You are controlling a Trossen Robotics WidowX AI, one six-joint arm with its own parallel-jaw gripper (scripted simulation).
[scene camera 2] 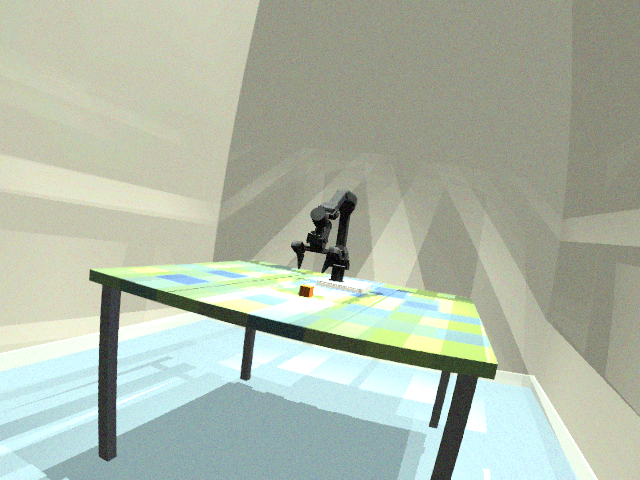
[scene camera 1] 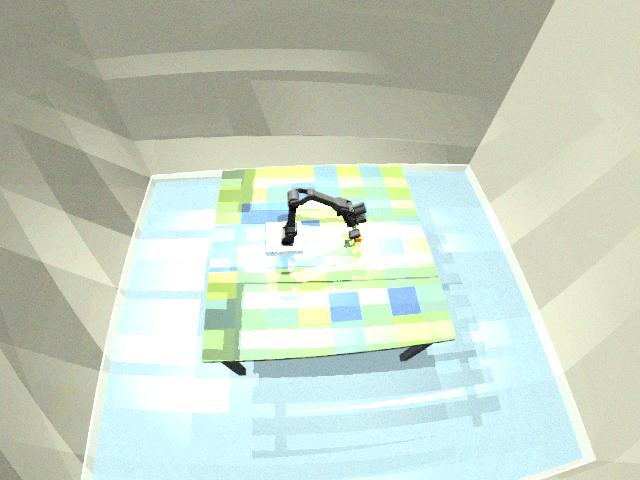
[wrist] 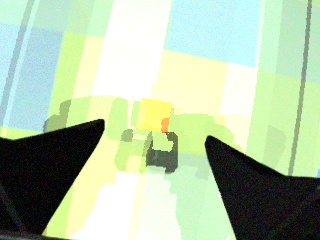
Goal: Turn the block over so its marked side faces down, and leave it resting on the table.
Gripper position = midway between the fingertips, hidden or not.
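In scene camera 2 I find my gripper [scene camera 2: 310,271], open and holding nothing. The wrist view gives me my gripper again [wrist: 157,132], and there is a block [wrist: 154,115] to be seen there as well.
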